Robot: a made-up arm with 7 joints. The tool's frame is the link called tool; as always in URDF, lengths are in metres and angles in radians.
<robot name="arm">
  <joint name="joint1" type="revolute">
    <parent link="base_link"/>
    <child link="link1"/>
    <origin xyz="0 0 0.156" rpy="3.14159 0 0"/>
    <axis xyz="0 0 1"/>
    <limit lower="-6.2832" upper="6.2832" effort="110" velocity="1.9"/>
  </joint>
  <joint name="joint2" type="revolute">
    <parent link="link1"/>
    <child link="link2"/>
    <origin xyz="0 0.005 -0.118" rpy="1.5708 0 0"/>
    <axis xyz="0 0 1"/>
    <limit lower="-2.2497" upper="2.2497" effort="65" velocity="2.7"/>
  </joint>
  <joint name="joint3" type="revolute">
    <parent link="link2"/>
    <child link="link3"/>
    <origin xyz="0 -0.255 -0.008" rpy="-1.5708 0 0"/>
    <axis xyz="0 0 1"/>
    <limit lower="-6.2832" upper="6.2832" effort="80" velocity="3.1"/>
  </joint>
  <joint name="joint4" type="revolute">
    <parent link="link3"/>
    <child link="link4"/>
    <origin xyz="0 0.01 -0.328" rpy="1.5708 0 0"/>
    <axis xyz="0 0 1"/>
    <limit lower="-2.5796" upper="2.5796" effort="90" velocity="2.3"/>
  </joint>
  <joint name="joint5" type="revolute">
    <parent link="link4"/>
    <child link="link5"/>
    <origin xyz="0 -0.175 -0.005" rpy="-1.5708 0 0"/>
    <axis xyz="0 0 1"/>
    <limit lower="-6.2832" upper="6.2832" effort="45" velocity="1.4"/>
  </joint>
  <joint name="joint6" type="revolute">
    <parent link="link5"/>
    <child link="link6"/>
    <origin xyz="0 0 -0.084" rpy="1.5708 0 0"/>
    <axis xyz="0 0 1"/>
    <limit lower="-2.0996" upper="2.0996" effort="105" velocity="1.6"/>
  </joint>
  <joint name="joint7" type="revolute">
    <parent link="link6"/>
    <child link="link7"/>
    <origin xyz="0 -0.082 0" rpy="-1.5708 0 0"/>
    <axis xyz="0 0 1"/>
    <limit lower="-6.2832" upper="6.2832" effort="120" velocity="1.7"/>
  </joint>
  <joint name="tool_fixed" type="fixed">
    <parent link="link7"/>
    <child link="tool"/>
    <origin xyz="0 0 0" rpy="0 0 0"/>
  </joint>
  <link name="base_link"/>
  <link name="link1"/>
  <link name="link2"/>
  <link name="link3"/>
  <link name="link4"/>
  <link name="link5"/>
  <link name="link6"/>
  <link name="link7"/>
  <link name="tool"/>
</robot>
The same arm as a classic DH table. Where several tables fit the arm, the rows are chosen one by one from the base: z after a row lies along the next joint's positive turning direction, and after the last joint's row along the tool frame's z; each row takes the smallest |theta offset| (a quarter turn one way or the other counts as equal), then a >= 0, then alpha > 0; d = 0 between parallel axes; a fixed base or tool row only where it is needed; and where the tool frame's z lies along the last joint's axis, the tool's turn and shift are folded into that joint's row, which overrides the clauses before.
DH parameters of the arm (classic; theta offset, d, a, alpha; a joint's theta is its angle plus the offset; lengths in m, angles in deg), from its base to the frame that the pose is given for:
base (fixed): 0 0 0 180
joint1: 0 -0.274 0 90
joint2: 0 -0.013 0 -90
joint3: 0 -0.583 0 90
joint4: 0 -0.015 0 -90
joint5: 0 -0.259 0 90
joint6: 0 0 0 -90
joint7: 0 -0.082 0 0
Joint limits (deg, base to tool): -360..360 -128.9..128.9 -360..360 -147.8..147.8 -360..360 -120.3..120.3 -360..360

